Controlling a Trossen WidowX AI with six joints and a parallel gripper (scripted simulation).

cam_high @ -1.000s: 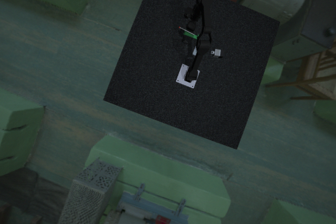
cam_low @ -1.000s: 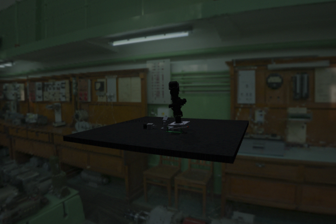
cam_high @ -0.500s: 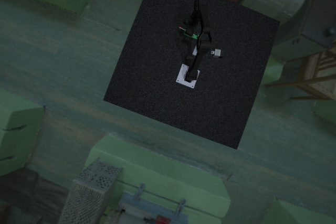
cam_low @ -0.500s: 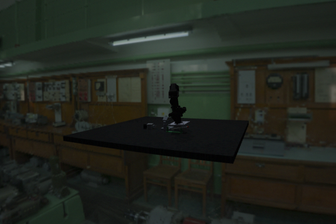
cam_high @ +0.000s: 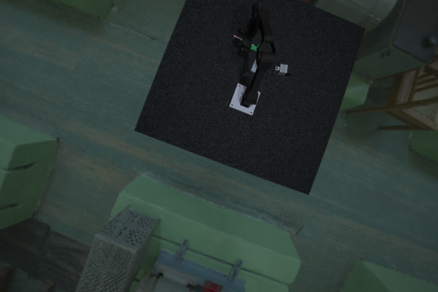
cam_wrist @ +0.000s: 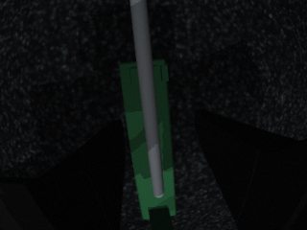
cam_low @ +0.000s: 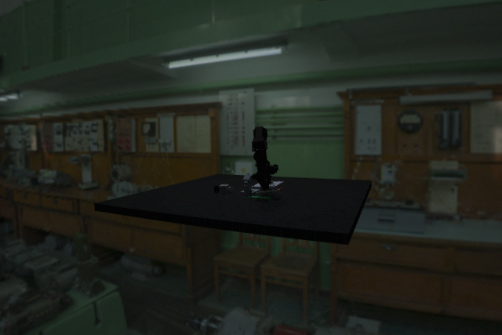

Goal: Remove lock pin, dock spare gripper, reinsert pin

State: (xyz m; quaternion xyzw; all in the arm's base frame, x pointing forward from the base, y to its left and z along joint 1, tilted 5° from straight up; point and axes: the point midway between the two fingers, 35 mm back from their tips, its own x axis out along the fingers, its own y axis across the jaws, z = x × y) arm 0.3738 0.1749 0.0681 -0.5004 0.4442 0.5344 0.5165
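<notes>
Right now my gripper tip is 40 mm to the left of the green bracket and 30 mm above it. From my gripper tip the other things lie so: spare gripper 70 mm behind, 320 mm to the right, 30 mm below; then mount 90 mm behind, 150 mm to the right, 10 mm above.
</notes>
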